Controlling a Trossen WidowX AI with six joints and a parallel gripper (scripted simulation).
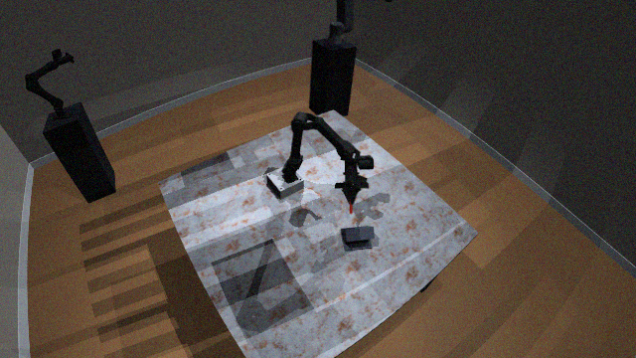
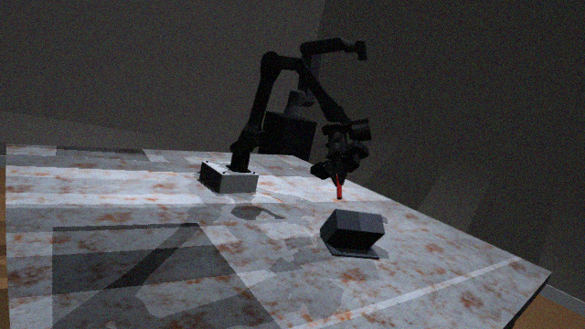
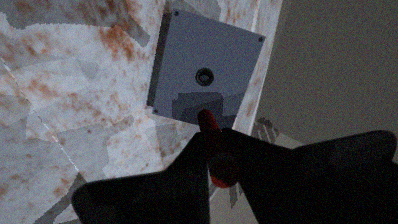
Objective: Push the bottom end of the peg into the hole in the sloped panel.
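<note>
The dark sloped panel is 100 mm ahead of my gripper tip, 90 mm below it and 20 mm to the right of it. Round my gripper tip: red round peg (10 mm behind, 10 mm above).
</note>
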